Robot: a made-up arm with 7 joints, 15 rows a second.
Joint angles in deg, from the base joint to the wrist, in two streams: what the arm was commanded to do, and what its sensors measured. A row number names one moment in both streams.
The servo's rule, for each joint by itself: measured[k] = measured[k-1] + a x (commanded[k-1-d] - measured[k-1]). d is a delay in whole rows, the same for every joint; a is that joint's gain. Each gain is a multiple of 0.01, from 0.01 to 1. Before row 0 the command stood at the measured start. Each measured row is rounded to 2 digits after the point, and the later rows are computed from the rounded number. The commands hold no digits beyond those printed.
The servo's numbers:
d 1
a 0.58 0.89 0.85 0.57 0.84 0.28 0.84
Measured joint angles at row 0:
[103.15, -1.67, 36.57, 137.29, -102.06, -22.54, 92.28]
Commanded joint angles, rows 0 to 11:
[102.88, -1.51, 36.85, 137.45, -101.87, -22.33, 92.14]
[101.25, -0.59, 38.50, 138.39, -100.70, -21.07, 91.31]
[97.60, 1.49, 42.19, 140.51, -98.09, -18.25, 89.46]
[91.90, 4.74, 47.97, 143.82, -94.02, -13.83, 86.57]
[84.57, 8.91, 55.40, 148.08, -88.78, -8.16, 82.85]
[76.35, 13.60, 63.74, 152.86, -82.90, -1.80, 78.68]
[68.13, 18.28, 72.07, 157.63, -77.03, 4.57, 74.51]
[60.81, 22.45, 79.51, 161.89, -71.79, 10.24, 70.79]
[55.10, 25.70, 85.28, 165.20, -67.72, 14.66, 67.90]
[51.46, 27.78, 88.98, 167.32, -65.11, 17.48, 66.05]
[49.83, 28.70, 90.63, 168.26, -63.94, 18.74, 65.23]
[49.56, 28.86, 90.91, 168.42, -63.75, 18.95, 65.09]
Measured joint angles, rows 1 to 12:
[103.15, -1.67, 36.57, 137.29, -102.06, -22.54, 92.28]
[102.99, -1.53, 36.81, 137.38, -101.90, -22.48, 92.16]
[101.98, -0.69, 38.25, 137.96, -100.89, -22.09, 91.45]
[99.44, 1.25, 41.60, 139.41, -98.54, -21.01, 89.78]
[95.07, 4.36, 47.01, 141.92, -94.74, -19.00, 87.08]
[88.98, 8.41, 54.14, 145.43, -89.73, -15.96, 83.53]
[81.65, 13.03, 62.30, 149.67, -83.99, -12.00, 79.46]
[73.81, 17.70, 70.60, 154.21, -78.14, -7.36, 75.30]
[66.27, 21.93, 78.17, 158.59, -72.81, -2.43, 71.51]
[59.79, 25.29, 84.21, 162.36, -68.53, 2.36, 68.48]
[54.96, 27.51, 88.26, 165.19, -65.66, 6.59, 66.44]
[51.98, 28.57, 90.27, 166.94, -64.22, 9.99, 65.42]

